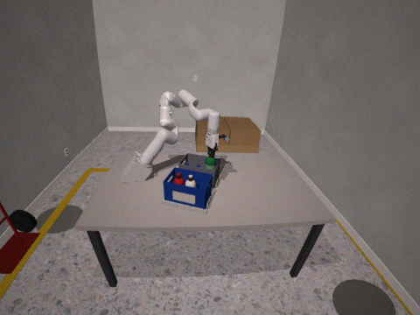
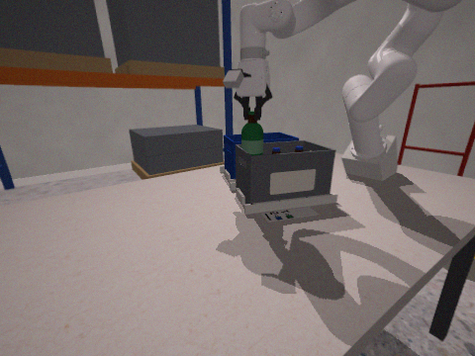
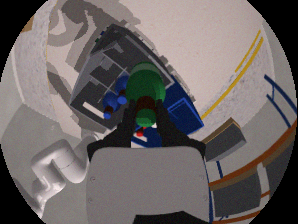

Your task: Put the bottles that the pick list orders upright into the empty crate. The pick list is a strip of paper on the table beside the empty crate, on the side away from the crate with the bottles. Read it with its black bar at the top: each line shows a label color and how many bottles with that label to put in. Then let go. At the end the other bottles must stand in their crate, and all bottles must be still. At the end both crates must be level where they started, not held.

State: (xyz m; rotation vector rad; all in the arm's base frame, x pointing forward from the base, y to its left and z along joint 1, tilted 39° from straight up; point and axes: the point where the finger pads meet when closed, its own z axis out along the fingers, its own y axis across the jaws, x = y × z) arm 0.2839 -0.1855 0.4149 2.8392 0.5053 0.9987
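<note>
The green-label bottle is 70 mm below my hand. Also, from my hand: blue crate 200 mm below, 170 mm behind, 140 mm to the right; then white-capped bottle 200 mm below, 150 mm behind, 90 mm to the right; then grey crate 200 mm below, 80 mm to the left, 60 mm behind.
</note>
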